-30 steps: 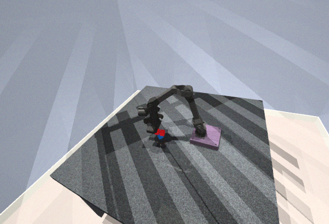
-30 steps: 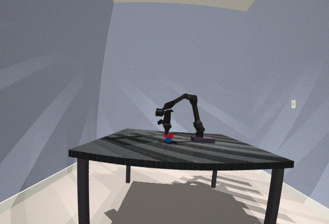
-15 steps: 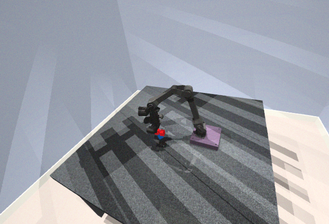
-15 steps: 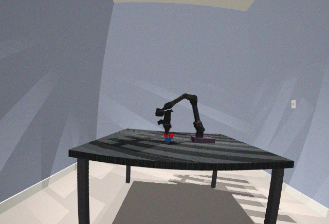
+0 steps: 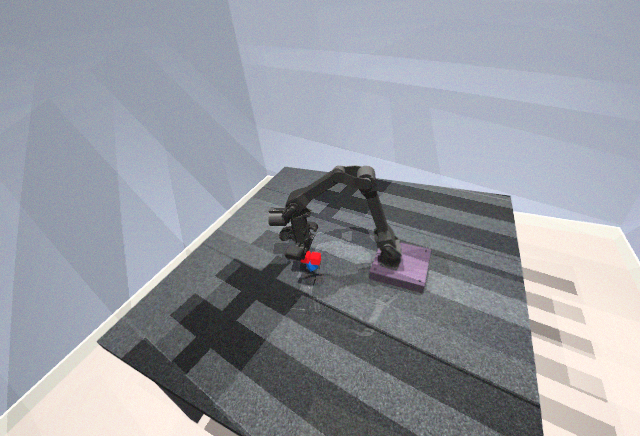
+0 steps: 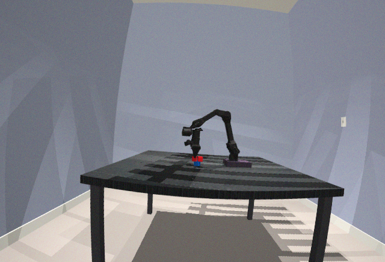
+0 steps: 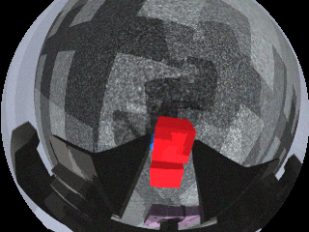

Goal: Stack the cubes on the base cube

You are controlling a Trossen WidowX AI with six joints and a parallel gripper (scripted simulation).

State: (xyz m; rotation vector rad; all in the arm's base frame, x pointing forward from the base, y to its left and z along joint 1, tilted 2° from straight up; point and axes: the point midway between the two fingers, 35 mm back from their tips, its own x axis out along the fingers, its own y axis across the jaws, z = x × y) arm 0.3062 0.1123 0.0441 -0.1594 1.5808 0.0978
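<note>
My gripper tip is 4 cm above the blue cube and 2 cm past it.
</note>
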